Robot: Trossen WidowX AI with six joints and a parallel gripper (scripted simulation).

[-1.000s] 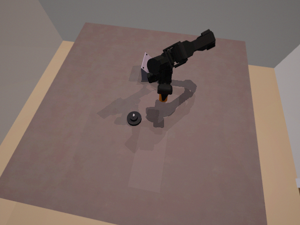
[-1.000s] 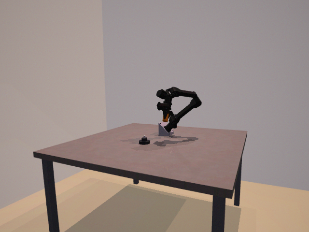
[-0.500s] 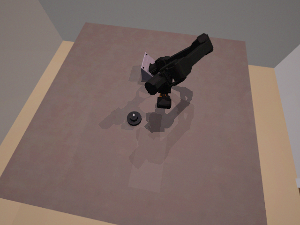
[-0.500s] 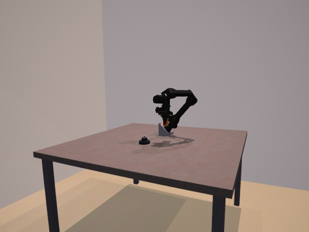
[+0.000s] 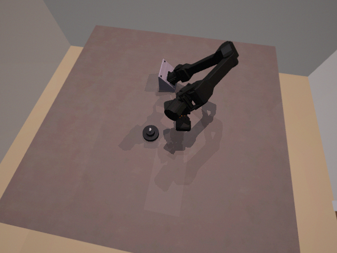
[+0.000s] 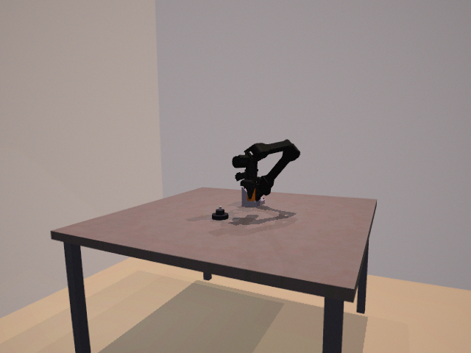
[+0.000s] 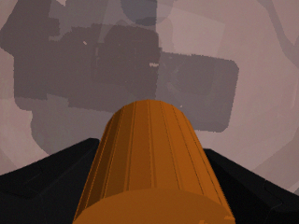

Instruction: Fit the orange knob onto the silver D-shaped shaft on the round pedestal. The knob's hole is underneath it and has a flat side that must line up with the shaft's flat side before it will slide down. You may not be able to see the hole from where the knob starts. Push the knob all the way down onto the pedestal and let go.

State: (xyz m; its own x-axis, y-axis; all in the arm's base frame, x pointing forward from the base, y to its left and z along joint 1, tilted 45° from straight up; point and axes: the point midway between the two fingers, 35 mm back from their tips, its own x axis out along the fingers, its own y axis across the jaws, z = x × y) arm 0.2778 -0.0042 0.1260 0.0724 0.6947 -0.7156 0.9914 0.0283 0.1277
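The black round pedestal lies 50 mm ahead of my gripper tip, 150 mm to the right of it and 70 mm below it. From my gripper tip the other things lie so: orange knob (30 mm above).
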